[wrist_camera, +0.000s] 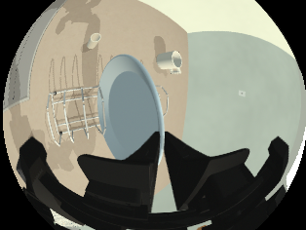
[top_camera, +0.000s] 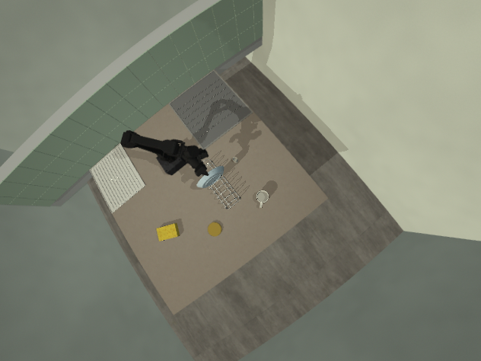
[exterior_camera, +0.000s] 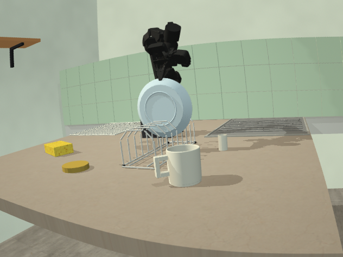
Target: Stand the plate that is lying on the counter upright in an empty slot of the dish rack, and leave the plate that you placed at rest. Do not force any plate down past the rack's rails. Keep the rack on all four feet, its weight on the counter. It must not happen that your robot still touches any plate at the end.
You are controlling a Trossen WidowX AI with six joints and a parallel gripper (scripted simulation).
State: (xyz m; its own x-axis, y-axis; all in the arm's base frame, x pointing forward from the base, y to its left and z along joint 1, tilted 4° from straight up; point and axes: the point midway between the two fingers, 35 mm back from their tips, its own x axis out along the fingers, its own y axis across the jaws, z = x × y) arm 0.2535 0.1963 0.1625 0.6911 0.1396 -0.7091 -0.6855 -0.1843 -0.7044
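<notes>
The pale blue plate is 3 cm ahead of my hand and 11 cm below it. Round my hand: cream mug: 26 cm ahead, 22 cm to the left, 23 cm below; yellow disc: 30 cm ahead, 15 cm to the right, 25 cm below; small white cup: 4 cm behind, 18 cm to the left, 25 cm below.
</notes>
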